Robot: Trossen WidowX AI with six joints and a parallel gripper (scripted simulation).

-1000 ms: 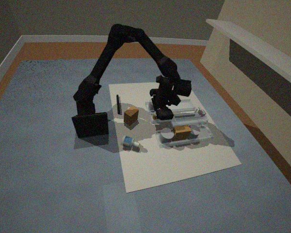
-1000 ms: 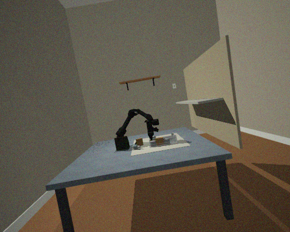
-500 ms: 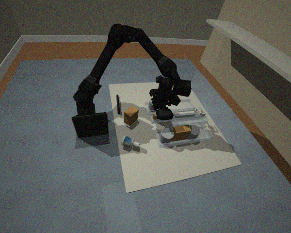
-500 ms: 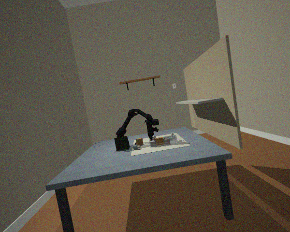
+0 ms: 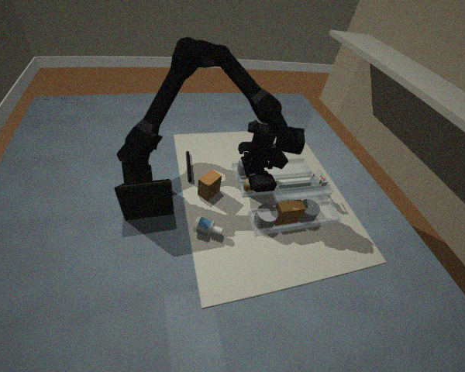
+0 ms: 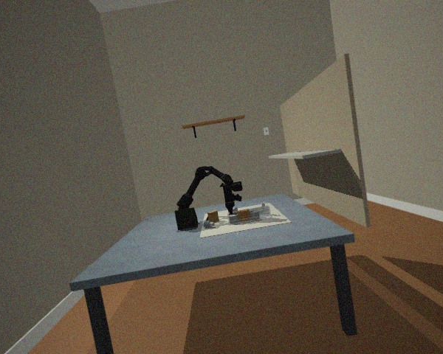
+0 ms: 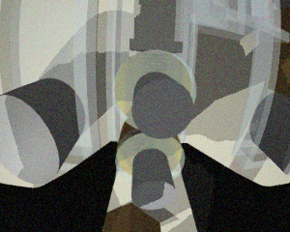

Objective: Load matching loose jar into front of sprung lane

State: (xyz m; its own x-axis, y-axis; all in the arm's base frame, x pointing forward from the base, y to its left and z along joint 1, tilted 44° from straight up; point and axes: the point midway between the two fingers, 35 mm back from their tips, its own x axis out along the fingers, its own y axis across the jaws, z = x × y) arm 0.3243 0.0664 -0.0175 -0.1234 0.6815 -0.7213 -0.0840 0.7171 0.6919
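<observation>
The clear sprung lane is 14 cm ahead of my gripper tip, 1 cm to the right of it and 1 cm below it. From my gripper tip the other things lie so: red mark 23 cm ahead, 2 cm to the right, 4 cm above; black post 19 cm behind, 11 cm to the left, 3 cm below.
</observation>
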